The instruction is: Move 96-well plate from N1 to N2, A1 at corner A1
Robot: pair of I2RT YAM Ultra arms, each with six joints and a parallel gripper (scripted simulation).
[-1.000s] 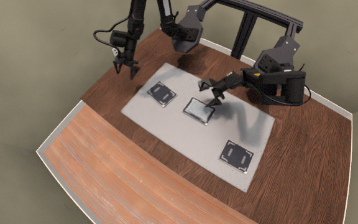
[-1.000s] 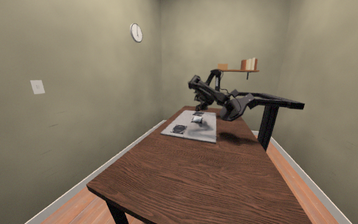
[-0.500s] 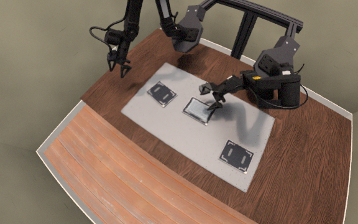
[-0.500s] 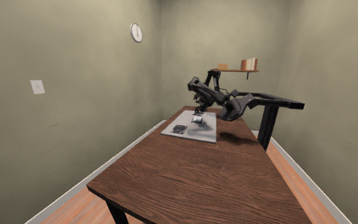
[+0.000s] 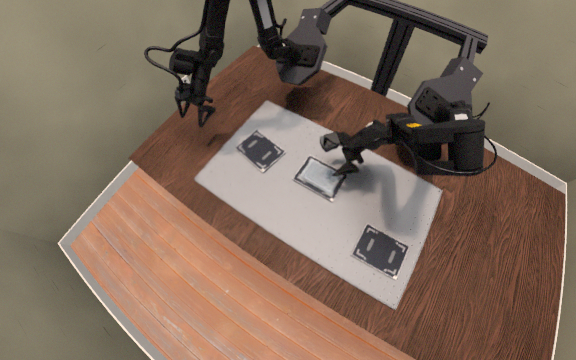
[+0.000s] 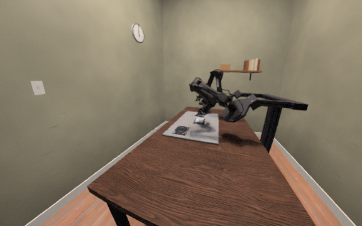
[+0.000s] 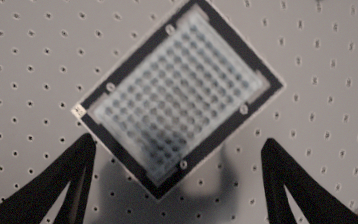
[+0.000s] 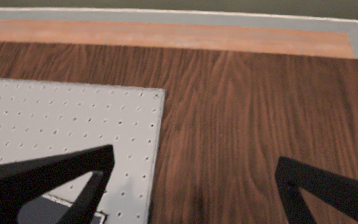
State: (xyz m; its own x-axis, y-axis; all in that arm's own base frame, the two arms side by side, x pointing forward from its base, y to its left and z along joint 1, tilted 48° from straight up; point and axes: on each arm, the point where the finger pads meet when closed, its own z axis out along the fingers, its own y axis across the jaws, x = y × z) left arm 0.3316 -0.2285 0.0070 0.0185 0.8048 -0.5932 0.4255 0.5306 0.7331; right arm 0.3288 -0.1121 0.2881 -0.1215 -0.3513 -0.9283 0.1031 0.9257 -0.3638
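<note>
Now: the clear 96-well plate 80 mm below my left hand, 20 mm to the right of it and 20 mm ahead of it. Also, from my left hand: white corner label 80 mm below, 80 mm ahead, 60 mm to the left; black plate nest 90 mm below, 20 mm to the right, 20 mm ahead.
</note>
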